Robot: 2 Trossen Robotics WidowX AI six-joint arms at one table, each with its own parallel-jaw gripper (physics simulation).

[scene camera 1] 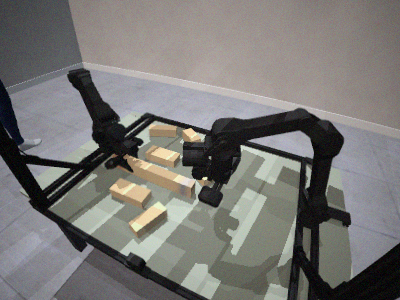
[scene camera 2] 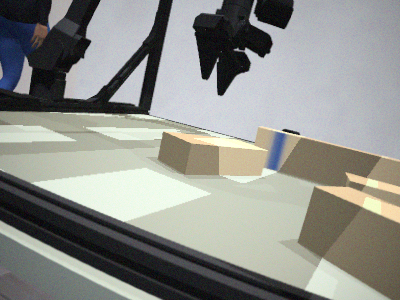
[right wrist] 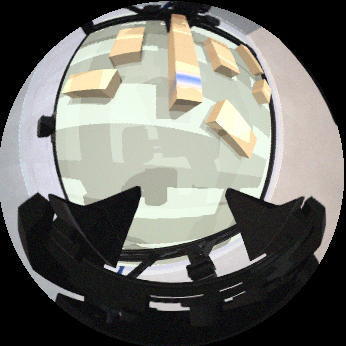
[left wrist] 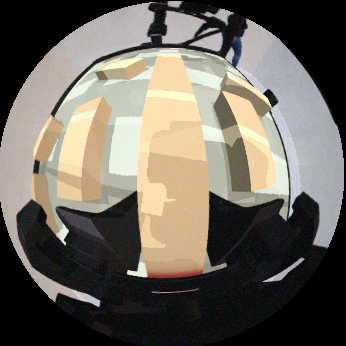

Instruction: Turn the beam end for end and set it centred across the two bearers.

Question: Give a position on a long wooden beam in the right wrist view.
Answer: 184,88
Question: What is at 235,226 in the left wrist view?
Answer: The left gripper.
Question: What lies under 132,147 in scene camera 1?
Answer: The left gripper.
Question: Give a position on a long wooden beam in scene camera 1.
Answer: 182,185
